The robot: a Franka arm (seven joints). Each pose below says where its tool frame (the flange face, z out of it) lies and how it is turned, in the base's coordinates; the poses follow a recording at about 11 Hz.
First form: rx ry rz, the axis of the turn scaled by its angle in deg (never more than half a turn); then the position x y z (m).
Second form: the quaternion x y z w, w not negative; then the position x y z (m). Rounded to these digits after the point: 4 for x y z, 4 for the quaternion.
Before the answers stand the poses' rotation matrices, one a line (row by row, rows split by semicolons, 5 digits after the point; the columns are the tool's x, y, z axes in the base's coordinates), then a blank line. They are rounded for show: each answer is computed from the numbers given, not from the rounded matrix.
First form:
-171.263, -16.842, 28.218, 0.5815, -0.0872, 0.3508
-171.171, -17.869, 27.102, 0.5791, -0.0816, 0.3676
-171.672, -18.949, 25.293, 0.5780, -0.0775, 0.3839
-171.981, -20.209, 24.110, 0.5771, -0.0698, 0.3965
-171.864, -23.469, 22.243, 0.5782, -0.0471, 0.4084
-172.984, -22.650, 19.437, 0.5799, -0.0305, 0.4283
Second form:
0.92915 0.17342 -0.32651; 0.20507 -0.97660 0.06487; -0.30762 -0.12723 -0.94296
0.93074 0.18536 -0.31522; 0.21669 -0.97393 0.06708; -0.29457 -0.13074 -0.94664
0.93459 0.19930 -0.29466; 0.22679 -0.97198 0.06190; -0.27407 -0.12468 -0.95359
0.93538 0.21453 -0.28116; 0.23936 -0.96927 0.05675; -0.26034 -0.12038 -0.95798
0.93176 0.25190 -0.26147; 0.27460 -0.96006 0.05364; -0.23752 -0.12178 -0.96372
0.94227 0.24531 -0.22793; 0.26253 -0.96372 0.04810; -0.20787 -0.10516 -0.97249

-0.9809, -0.0965, 0.1616, 0.0490, 0.5815, -0.0872, 0.3508
-0.9812, -0.1024, 0.1554, 0.0504, 0.5791, -0.0816, 0.3676
-0.9824, -0.1084, 0.1447, 0.0475, 0.5780, -0.0775, 0.3839
-0.9827, -0.1155, 0.1378, 0.0451, 0.5771, -0.0698, 0.3965
-0.9818, -0.1341, 0.1271, 0.0447, 0.5782, -0.0471, 0.4084
-0.9847, -0.1289, 0.1106, 0.0389, 0.5799, -0.0305, 0.4283

